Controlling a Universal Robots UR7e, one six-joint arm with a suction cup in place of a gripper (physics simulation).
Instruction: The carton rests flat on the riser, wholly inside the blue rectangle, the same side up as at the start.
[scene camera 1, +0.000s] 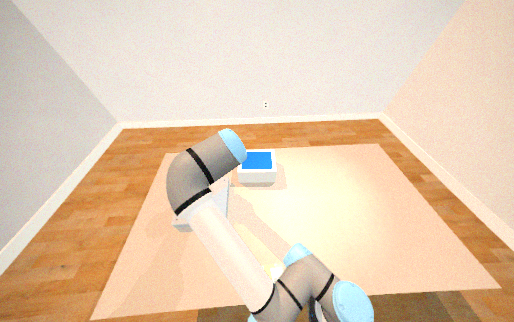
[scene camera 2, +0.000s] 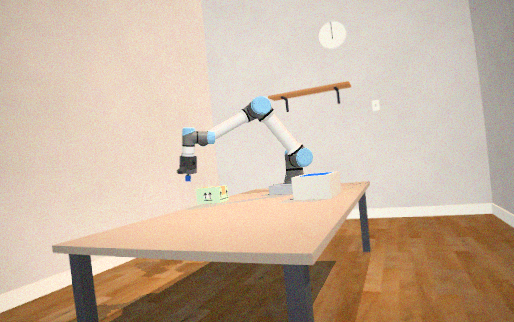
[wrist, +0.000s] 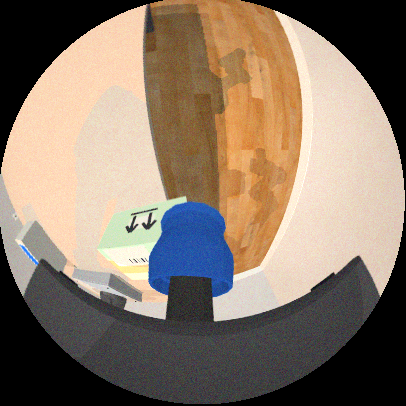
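The carton is pale green with white and yellow parts and black arrows. It rests on the table, its arrows pointing up in scene camera 2; the arm hides most of it in scene camera 1. The white riser stands apart from it, with the blue rectangle on its top. My gripper, a blue suction cup, points down above table height, clear of the carton. It holds nothing and hides part of the carton in the wrist view.
The arm's grey base plate sits on the table, between the carton and the riser in scene camera 2. The table edge runs close beside the carton in the wrist view. A wooden wall shelf is behind the arm.
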